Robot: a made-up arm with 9 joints.
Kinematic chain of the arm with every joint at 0, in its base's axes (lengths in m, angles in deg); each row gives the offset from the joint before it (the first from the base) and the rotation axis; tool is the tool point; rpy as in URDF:
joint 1: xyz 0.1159 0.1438 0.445 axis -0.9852 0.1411 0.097
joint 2: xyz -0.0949 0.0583 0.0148 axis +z
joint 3: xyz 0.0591 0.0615 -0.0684 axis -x
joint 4: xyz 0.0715 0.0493 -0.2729 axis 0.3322 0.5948 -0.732
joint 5: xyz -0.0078 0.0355 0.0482 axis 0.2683 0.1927 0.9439
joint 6: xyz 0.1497 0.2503 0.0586 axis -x
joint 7: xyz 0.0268 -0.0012 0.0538 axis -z
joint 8: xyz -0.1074 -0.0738 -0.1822 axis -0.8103 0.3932 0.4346
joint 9: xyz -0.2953 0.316 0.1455 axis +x
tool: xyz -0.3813 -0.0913 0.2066 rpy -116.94 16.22 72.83
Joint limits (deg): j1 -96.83..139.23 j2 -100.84..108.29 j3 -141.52..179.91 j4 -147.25..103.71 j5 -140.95..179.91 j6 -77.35..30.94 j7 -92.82..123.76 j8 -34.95..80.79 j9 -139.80..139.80
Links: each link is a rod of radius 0.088 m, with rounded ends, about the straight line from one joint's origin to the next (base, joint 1, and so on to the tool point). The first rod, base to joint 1, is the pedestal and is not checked.
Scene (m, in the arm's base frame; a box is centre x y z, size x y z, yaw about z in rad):
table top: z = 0
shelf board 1: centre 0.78 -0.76 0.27 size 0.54 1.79 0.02 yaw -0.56
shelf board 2: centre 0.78 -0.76 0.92 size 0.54 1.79 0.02 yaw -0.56
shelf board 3: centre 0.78 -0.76 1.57 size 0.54 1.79 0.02 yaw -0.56
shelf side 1: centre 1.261 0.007 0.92 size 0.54 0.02 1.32 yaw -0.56
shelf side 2: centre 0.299 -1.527 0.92 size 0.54 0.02 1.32 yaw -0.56
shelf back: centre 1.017 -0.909 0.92 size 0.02 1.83 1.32 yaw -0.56
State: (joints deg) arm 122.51 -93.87 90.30 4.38 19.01 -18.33 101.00 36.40 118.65
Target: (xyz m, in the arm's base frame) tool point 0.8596 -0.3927 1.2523
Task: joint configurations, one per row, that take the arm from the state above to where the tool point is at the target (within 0.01 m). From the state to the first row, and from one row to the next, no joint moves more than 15 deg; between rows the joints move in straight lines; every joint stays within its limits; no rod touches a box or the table.
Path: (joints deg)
1: 126.10 -88.49 77.07 8.95 15.57 -19.34 107.13 33.95 124.48
2: 129.70 -83.12 63.84 13.53 12.13 -20.35 113.26 31.50 130.32

